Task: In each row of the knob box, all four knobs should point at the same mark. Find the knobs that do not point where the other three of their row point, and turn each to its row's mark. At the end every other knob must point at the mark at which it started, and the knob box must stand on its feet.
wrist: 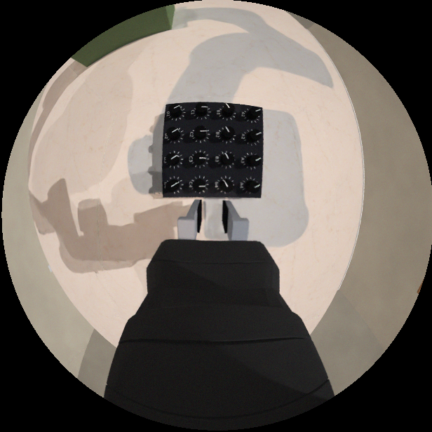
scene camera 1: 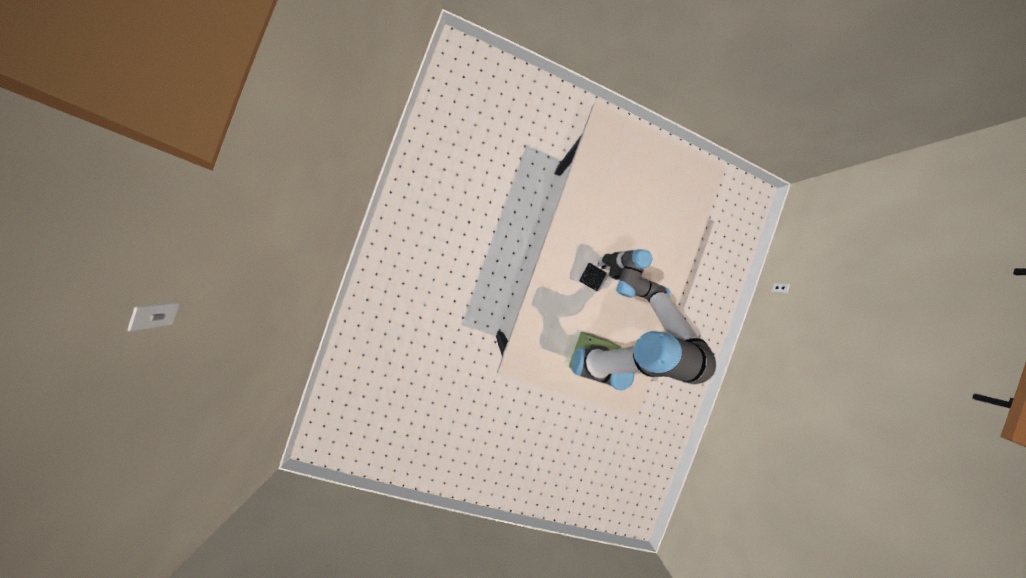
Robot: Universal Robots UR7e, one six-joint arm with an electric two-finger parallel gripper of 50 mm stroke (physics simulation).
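Frame: origin at the arm's base, x ahead, y left, z up, level; centimetres.
Where they show: gripper, fingertip midpoint: (scene camera 1: 600, 265).
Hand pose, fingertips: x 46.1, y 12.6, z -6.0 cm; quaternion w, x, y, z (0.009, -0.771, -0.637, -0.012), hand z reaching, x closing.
Observation:
After its pixels a point has its place.
The black knob box (scene camera 1: 593, 277) @(x 39.3, y 13.8, z -6.5 cm) (wrist: 213, 147) sits upright on the table, its knob face up; its feet are hidden. In the wrist view its four lettered rows run as columns. The A knobs (wrist: 251, 161) all point right and slightly up. The B knobs (wrist: 226, 160) all point up and slightly left. The C knobs (wrist: 200, 159) point about right. The D knobs (wrist: 174, 160) point up and right. Within each row the pointers look about parallel; small differences are hard to tell. My gripper (scene camera 1: 604, 266) @(x 46.1, y 12.6, z -6.0 cm) (wrist: 211, 209) is partly open and empty, beside the box's row-4 edge.
A green block (scene camera 1: 598, 340) @(x 9.8, y 4.0, z 0.2 cm) (wrist: 131, 37) lies on the table (scene camera 1: 649, 157) @(x 109.6, y 3.7, z -8.7 cm) (wrist: 330, 165) beyond the box's row-1 side, partly under the arm in the scene view. The arm (scene camera 1: 673, 315) @(x 29.8, y 1.2, z 40.1 cm) reaches over the table to the box. Arm shadows fall around the box.

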